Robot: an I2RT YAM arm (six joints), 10 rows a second.
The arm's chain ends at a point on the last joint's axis. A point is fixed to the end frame.
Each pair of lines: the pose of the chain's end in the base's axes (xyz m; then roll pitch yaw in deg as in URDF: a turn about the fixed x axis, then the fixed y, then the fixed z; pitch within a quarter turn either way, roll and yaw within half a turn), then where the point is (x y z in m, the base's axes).
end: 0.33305 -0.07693 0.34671 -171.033 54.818 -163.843
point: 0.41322 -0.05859 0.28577
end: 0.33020 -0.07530 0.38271 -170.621 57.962 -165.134
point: 0.41403 -0.05866 0.32639
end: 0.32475 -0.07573 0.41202 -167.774 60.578 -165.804
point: 0.41208 -0.06446 0.35984
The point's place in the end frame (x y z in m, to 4 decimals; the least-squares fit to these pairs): 0.0025 0.0113 0.1017
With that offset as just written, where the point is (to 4 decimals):
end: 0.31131 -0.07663 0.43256 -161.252 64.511 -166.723
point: 0.4031 -0.0776 0.3873
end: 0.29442 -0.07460 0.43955 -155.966 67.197 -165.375
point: 0.3883 -0.0822 0.3995
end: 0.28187 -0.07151 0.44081 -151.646 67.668 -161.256
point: 0.3764 -0.0799 0.4025
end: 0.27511 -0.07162 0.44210 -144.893 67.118 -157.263
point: 0.3695 -0.0855 0.4049
